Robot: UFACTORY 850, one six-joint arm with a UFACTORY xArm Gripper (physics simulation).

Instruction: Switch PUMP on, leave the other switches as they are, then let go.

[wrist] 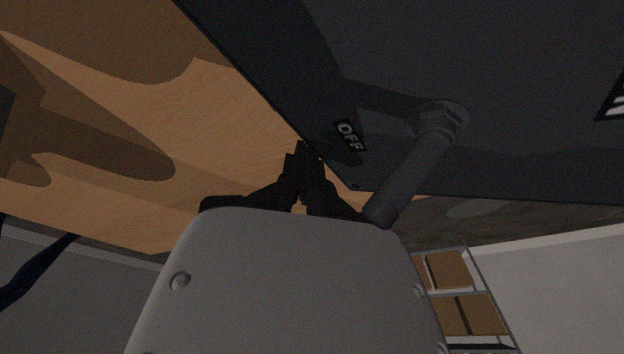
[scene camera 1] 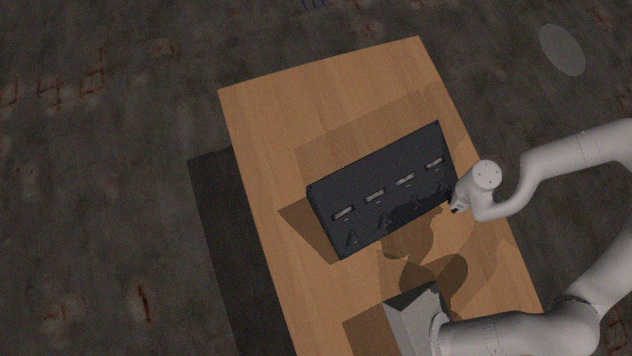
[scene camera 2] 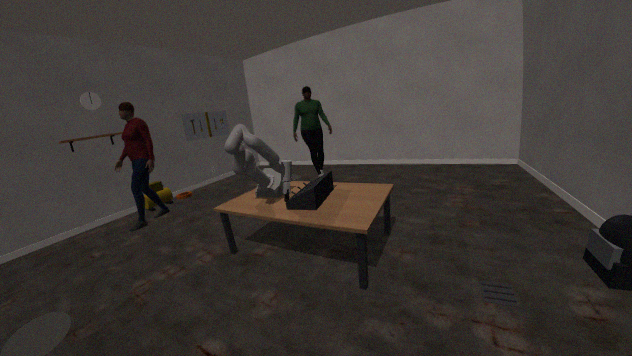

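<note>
A dark sloped switch panel (scene camera 1: pixel 372 170) (scene camera 2: pixel 321 192) (wrist: pixel 480 55) stands on the table, with several toggle switches in a row near its lower edge. Their name plates are too blurred to read, so I cannot tell which one is PUMP. In the wrist view, the toggle switch (wrist: pixel 412 172) nearest my gripper slants down toward the gripper body, beside an OFF label (wrist: pixel 349 135). My gripper (scene camera 1: pixel 454 210) (scene camera 2: pixel 287 198) (wrist: pixel 302 155) is shut and empty. Its fingertips appear beside the panel's lower edge near the end corner, apart from the lever's shaft. Contact with the panel cannot be told.
The wooden table (scene camera 1: pixel 320 90) (scene camera 2: pixel 357 200) bears the panel and the arm's grey base (scene camera 1: pixel 417 320) (scene camera 2: pixel 269 186). The arm bends over the table's side. A person in red (scene camera 2: pixel 137 140) and one in green (scene camera 2: pixel 309 116) are beyond the table. A shelf with boxes (wrist: pixel 450 270) shows behind.
</note>
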